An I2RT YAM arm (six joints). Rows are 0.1 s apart.
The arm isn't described. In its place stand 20 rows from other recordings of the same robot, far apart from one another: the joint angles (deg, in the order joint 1, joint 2, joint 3, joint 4, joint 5, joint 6), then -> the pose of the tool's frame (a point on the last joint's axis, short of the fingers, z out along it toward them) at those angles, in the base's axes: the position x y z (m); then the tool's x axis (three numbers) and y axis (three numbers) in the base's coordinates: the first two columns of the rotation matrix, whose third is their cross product.
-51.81, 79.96, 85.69, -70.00, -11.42, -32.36 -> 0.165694 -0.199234 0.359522 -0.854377 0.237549 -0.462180 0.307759 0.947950 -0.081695
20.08, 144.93, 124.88, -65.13, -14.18, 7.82 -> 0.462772 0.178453 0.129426 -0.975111 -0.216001 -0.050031 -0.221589 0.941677 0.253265
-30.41, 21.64, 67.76, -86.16, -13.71, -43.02 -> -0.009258 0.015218 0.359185 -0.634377 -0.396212 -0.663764 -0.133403 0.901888 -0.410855
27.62, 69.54, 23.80, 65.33, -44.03, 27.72 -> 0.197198 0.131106 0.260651 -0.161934 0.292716 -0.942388 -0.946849 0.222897 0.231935
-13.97, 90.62, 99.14, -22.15, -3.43, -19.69 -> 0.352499 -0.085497 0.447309 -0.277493 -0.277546 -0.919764 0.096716 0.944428 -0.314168
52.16, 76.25, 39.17, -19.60, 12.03, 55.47 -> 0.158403 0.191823 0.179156 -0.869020 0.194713 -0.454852 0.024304 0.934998 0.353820
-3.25, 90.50, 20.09, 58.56, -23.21, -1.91 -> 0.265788 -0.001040 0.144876 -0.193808 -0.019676 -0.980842 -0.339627 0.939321 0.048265
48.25, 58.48, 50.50, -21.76, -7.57, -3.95 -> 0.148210 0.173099 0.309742 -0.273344 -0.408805 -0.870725 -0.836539 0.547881 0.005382
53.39, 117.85, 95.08, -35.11, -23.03, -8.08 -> 0.256721 0.368903 0.217003 -0.378800 -0.726772 -0.572987 -0.925212 0.282519 0.253311
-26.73, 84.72, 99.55, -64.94, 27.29, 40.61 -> 0.247143 -0.142737 0.416038 -0.089115 0.692551 -0.715844 0.948877 0.277527 0.150371
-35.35, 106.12, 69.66, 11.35, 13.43, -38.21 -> 0.341339 -0.252266 0.223688 -0.726150 -0.222530 -0.650528 0.362870 0.679615 -0.637533
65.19, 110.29, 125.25, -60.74, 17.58, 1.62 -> 0.180974 0.365860 0.404977 -0.322565 -0.633548 -0.703256 -0.768110 0.609371 -0.196657
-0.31, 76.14, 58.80, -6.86, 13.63, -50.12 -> 0.307509 -0.010053 0.309552 -0.431808 -0.743452 -0.510706 -0.173380 0.624072 -0.761888
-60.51, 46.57, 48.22, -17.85, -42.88, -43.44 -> 0.108607 -0.142831 0.344328 -0.317118 -0.462800 -0.827800 0.135135 0.841895 -0.522448
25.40, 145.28, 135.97, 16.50, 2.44, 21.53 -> 0.540101 0.254781 0.297154 -0.038096 0.387802 -0.920955 -0.404644 0.836695 0.369059
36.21, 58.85, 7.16, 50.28, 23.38, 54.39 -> 0.160874 0.100277 0.181764 -0.192173 0.784179 -0.590027 -0.113212 0.579504 0.807067
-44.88, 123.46, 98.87, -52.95, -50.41, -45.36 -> 0.327003 -0.286919 0.191947 -0.722300 0.079338 -0.687014 -0.259120 0.889987 0.375206
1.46, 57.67, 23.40, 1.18, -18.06, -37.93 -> 0.205072 0.016267 0.189324 -0.255994 -0.591128 -0.764876 -0.559397 0.735888 -0.381502
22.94, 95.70, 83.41, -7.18, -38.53, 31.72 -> 0.354566 0.174147 0.348723 -0.705778 0.147908 -0.692821 -0.558043 0.486391 0.672318
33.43, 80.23, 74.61, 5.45, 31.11, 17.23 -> 0.285018 0.166109 0.409081 -0.014356 0.294404 -0.955573 -0.037932 0.954823 0.294743
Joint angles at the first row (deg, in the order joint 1, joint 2, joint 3, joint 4, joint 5, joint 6):
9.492 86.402 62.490 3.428 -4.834 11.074
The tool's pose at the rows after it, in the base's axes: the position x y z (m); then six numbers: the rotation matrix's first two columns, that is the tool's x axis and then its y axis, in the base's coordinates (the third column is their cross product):
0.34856 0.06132 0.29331 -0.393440 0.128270 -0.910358 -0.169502 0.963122 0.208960
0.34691 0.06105 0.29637 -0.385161 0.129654 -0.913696 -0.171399 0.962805 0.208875
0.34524 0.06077 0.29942 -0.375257 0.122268 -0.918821 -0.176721 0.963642 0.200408
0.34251 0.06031 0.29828 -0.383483 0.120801 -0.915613 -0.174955 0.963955 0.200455
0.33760 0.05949 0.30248 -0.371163 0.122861 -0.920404 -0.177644 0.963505 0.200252
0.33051 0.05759 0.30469 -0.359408 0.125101 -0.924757 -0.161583 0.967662 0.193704
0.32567 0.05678 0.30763 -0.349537 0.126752 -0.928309 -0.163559 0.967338 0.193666
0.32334 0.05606 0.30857 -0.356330 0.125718 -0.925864 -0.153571 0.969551 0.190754
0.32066 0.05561 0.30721 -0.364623 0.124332 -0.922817 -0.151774 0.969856 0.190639
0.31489 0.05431 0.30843 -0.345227 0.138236 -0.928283 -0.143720 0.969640 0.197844
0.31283 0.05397 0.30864 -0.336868 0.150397 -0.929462 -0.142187 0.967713 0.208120
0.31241 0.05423 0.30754 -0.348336 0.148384 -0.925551 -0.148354 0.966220 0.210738
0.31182 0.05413 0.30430 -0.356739 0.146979 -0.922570 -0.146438 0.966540 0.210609
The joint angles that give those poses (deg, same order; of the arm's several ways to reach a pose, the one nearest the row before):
9.492 86.396 62.491 2.899 -4.834 11.074
9.493 85.869 62.489 2.901 -4.833 11.074
9.493 85.342 62.490 2.901 -4.833 10.552
9.492 84.814 61.963 2.378 -4.834 10.547
9.492 83.502 61.436 2.372 -4.834 10.547
9.492 81.747 60.211 2.373 -3.697 10.547
9.493 80.508 59.591 2.372 -3.691 10.547
9.492 79.981 59.591 1.323 -3.169 10.547
9.493 79.454 59.067 0.797 -3.164 10.547
9.492 77.967 57.665 1.929 -2.637 11.156
9.493 77.431 57.040 2.638 -2.636 11.777
9.493 77.433 57.041 2.028 -3.164 11.777
9.492 77.433 56.519 2.023 -3.164 11.777

